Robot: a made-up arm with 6 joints.
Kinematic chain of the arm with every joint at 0, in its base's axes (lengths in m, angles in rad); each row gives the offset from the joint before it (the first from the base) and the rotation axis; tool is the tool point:
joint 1: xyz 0 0 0.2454 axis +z
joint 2: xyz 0 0 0 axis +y
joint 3: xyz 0 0 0.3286 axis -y
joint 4: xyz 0 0 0 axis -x
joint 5: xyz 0.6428 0 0 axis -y
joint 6: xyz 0 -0.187 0 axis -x
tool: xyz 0 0 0
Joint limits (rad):
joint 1: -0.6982..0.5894
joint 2: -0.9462..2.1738
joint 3: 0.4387..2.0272
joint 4: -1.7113..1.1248
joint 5: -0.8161..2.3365
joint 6: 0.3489..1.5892
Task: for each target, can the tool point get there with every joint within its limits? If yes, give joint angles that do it. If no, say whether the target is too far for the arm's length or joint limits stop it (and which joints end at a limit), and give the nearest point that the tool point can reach.
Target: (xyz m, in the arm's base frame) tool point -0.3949 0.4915 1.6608
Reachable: no: too far | nearest point -0.2891 0.2768 1.1595 | short by 0.556 m
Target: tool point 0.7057 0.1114 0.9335
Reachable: yes | joints 0.3774 0.7943 1.7324 -0.5796 1.4405 1.4763
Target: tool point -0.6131 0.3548 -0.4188
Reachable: no: joint limits stop it (at a limit: joint 2, joint 3, joint 4) | nearest point -0.0271 0.0157 -0.5448 | short by 0.689 m
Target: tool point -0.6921 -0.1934 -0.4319
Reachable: no: joint limits stop it (at a limit: joint 1, joint 2, joint 3) | nearest point -0.0581 -0.1248 -0.5536 | short by 0.649 m
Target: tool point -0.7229 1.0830 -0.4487
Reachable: no: too far | nearest point -0.7631 0.5351 0.3788 | short by 0.993 m
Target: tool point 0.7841 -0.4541 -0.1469
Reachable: yes | joints -0.3853 1.8172 1.1109 0.8306 1.8974 1.1510
